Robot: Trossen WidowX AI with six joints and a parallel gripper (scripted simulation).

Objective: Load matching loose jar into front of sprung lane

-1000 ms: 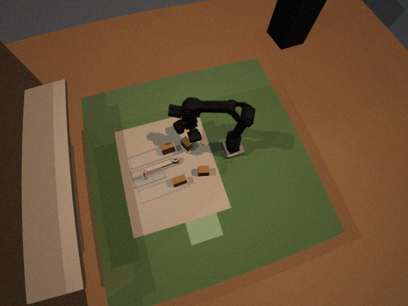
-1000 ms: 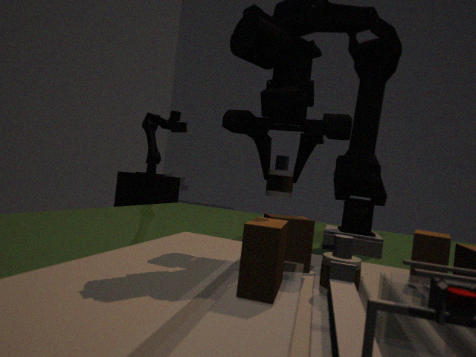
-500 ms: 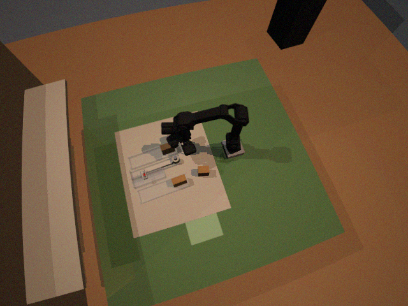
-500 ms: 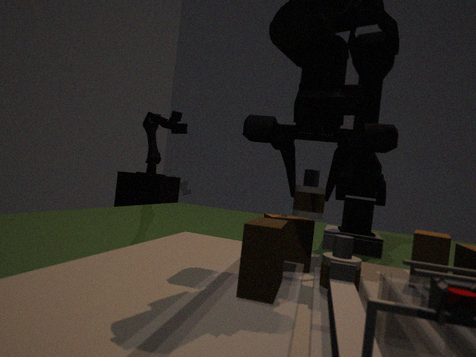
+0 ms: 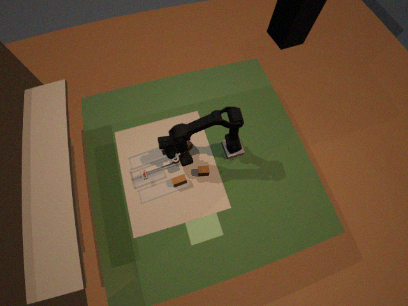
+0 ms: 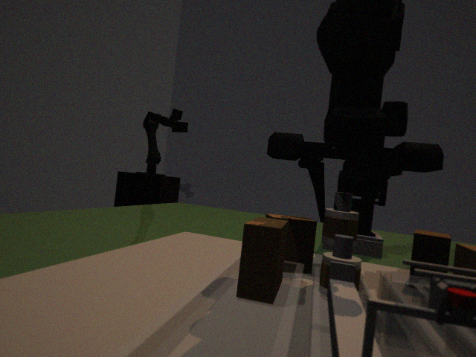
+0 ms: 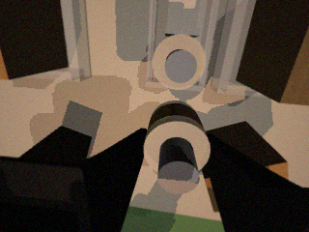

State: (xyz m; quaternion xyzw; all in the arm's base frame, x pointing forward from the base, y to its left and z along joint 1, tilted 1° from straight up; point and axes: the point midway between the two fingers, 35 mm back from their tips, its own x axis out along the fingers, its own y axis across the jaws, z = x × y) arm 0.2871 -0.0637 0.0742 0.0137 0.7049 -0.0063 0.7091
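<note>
The beige board is 10 cm ahead of my gripper tip, 7 cm below it and 2 cm to the left of it. From my gripper tip the other things lie so: long beige shelf 56 cm ahead, 29 cm above, 3 cm to the right; then red-topped part 23 cm ahead, 3 cm to the left.
</note>
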